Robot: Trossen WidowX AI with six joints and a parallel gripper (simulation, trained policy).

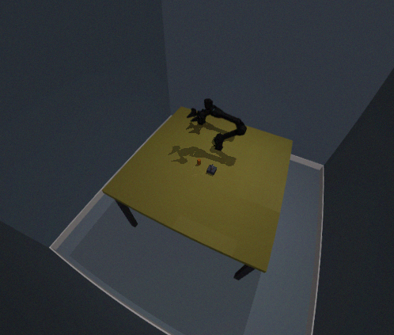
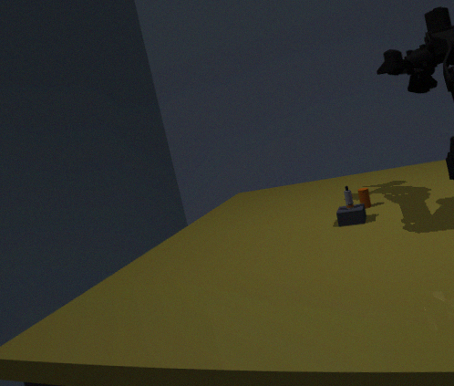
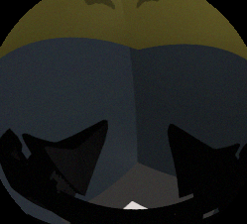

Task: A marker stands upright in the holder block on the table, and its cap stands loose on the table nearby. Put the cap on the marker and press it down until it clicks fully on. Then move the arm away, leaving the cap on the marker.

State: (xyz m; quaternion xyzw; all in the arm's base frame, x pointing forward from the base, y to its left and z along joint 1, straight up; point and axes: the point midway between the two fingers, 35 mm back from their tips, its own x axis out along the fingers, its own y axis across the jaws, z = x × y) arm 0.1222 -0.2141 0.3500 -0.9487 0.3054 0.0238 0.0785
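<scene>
My gripper tip is now 11 cm short of the orange cap, 15 cm to the right of it and 32 cm above it. Also, from my gripper tip: holder block: 13 cm ahead, 28 cm to the left, 33 cm below; then marker: 13 cm ahead, 28 cm to the left, 28 cm below.
</scene>
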